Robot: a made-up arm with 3 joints. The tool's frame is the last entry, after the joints. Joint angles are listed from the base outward.
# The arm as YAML. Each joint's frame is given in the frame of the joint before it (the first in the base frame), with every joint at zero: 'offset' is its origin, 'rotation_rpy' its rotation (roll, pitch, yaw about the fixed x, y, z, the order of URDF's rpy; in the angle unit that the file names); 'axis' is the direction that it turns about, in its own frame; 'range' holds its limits. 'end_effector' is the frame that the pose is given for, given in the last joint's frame.
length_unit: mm
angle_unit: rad
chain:
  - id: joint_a
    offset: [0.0, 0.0, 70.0]
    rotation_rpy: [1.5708, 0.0, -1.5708]
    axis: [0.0, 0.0, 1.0]
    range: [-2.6, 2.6]
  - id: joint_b
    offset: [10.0, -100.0, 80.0]
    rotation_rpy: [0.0, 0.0, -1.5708]
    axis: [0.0, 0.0, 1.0]
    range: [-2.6, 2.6]
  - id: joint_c
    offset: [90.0, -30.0, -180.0]
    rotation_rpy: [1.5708, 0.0, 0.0]
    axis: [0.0, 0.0, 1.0]
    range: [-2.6, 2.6]
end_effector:
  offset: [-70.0, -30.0, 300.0]
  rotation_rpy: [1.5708, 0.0, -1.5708]
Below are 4 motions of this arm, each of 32 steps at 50 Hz.
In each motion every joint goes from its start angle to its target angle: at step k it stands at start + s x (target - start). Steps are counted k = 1, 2, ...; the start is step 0. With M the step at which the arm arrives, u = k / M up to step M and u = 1 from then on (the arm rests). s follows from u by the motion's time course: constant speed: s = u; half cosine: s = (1 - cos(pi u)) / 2; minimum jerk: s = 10 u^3 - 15 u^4 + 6 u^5.
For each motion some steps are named. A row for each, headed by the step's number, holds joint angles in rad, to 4 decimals.
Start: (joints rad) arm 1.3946 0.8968 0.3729
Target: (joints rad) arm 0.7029 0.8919 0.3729
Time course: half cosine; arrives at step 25
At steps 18, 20, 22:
18: 0.8283 0.8928 0.3729
20: 0.7690 0.8924 0.3729
22: 0.7272 0.8921 0.3729

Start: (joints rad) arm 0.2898 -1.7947 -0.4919
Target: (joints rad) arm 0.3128 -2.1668 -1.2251
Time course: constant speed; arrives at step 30
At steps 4, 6, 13, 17, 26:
4: 0.2929 -1.8443 -0.5897
6: 0.2944 -1.8691 -0.6385
13: 0.2998 -1.9559 -0.8096
17: 0.3028 -2.0056 -0.9074
26: 0.3097 -2.1172 -1.1273

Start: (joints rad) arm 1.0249 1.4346 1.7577
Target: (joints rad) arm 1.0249 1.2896 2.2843
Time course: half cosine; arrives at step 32
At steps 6, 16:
6: 1.0249 1.4224 1.8021
16: 1.0249 1.3621 2.0210

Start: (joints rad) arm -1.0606 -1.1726 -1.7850
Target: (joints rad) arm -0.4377 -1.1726 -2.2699
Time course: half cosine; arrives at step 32
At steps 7, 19, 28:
7: -0.9899 -1.1726 -1.8400
19: -0.6587 -1.1726 -2.0978
28: -0.4614 -1.1726 -2.2514

